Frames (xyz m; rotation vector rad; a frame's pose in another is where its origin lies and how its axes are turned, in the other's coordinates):
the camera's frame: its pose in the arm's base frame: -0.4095 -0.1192 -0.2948 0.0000 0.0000 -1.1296
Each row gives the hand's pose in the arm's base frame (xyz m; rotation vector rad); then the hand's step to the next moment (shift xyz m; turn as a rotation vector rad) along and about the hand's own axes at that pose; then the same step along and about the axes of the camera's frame.
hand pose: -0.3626 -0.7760 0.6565 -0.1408 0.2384 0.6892
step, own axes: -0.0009 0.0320 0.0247 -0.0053 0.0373 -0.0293
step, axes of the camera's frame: -0.0335 -0.0030 0.0224 -0.0314 -0.0216 -0.0287
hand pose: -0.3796 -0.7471 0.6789 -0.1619 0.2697 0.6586
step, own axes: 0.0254 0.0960 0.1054 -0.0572 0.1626 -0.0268
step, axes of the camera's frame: -0.1118 0.0307 0.0868 -0.1430 -0.0982 -0.0188
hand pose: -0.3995 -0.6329 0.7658 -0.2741 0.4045 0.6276
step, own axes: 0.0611 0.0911 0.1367 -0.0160 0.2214 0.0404
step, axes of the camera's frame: -0.1259 0.0897 0.0826 -0.2201 -0.0473 0.0151
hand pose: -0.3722 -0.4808 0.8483 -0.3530 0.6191 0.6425
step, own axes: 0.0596 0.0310 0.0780 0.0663 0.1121 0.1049
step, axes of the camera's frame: -0.0578 0.0832 0.0183 -0.1432 0.0826 0.0251
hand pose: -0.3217 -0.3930 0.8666 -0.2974 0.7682 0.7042
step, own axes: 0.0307 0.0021 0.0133 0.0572 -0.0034 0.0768
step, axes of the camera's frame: -0.0113 0.0288 -0.0129 -0.0251 0.0917 0.0119
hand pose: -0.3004 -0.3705 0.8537 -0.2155 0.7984 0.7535
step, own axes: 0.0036 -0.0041 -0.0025 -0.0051 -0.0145 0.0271
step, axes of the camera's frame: 0.0033 0.0018 -0.0047 0.0109 0.0203 0.0210
